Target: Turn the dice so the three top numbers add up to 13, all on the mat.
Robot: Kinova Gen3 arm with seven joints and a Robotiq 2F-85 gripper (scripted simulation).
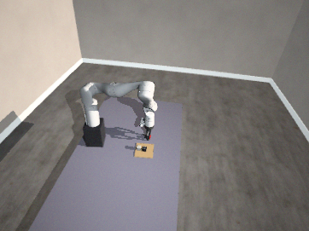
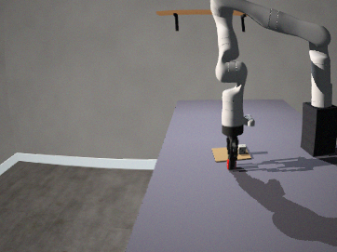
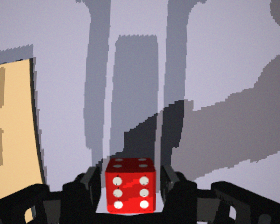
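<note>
Right now my hand is 1 cm above the red die. From my hand the other things lie so: black die: 14 cm to the right, 1 cm behind; then tan mat: 14 cm to the right, 2 cm below, 1 cm behind; then white die: 14 cm to the right, 5 cm behind.
</note>
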